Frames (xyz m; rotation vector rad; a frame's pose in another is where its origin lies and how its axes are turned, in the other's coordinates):
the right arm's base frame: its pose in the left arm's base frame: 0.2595 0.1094 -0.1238 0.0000 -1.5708 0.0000
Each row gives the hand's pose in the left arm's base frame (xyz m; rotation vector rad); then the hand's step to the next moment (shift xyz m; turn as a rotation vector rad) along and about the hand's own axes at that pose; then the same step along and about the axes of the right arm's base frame.
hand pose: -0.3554 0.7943 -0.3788 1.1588 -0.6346 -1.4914
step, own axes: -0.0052 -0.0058 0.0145 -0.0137 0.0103 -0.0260
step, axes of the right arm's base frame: 0.0022 0.0036 0.0159 0.0035 0.0153 -0.0269
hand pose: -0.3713 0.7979 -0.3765 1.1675 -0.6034 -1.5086
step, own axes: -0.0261 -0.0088 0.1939 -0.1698 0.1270 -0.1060
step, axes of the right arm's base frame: 0.0770 -0.0134 0.1796 0.1264 0.1442 -0.1394
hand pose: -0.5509 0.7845 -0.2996 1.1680 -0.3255 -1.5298
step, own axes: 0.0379 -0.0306 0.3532 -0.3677 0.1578 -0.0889
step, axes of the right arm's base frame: 0.1252 -0.1554 0.2955 0.2538 0.2986 -0.1203
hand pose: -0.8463 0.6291 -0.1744 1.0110 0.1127 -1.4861
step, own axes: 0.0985 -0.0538 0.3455 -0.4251 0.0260 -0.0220
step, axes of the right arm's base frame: 0.1221 -0.2736 0.2054 0.2669 0.3308 0.0344
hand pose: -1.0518 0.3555 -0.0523 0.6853 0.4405 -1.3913
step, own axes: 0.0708 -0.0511 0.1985 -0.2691 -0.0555 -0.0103
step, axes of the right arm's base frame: 0.0902 -0.1874 0.0615 0.1588 0.2044 0.0929
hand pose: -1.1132 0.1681 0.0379 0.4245 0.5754 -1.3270
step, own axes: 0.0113 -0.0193 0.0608 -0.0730 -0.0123 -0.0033
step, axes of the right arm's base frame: 0.0417 -0.0489 0.0083 0.0426 0.0563 0.0226
